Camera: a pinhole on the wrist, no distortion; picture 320 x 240 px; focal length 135.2 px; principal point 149.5 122.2 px. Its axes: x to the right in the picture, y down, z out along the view. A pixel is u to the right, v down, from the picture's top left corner.
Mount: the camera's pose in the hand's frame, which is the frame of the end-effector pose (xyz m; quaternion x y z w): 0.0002 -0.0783 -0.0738 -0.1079 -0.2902 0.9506 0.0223
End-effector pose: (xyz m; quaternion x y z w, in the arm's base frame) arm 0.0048 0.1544 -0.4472 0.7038 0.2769 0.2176 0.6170
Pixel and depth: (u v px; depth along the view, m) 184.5 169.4 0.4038
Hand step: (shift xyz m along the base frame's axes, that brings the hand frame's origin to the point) -0.0899 -0.2037 -0.4163
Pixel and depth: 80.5 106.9 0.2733
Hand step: 0.1548 -0.0744 -0.2445
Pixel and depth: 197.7 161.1 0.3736
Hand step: -0.1081 -0.2138 -0.3671
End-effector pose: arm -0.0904 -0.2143 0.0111 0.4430 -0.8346 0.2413 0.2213
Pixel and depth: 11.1 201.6 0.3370
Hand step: 0.2317 -0.4893 0.1301
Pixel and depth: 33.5 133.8 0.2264
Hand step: 0.1091 -0.2875 0.0248
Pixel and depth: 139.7 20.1 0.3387
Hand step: 0.0194 -0.1995 -0.2935
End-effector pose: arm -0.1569 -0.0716 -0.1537 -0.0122 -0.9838 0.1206 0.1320
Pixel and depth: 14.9 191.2 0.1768
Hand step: -0.1422 -0.2653 0.0499
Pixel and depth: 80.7 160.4 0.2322
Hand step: -0.0880 -0.2839 -0.0112
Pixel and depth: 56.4 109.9 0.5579
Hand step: -0.3664 -0.4685 -0.2920
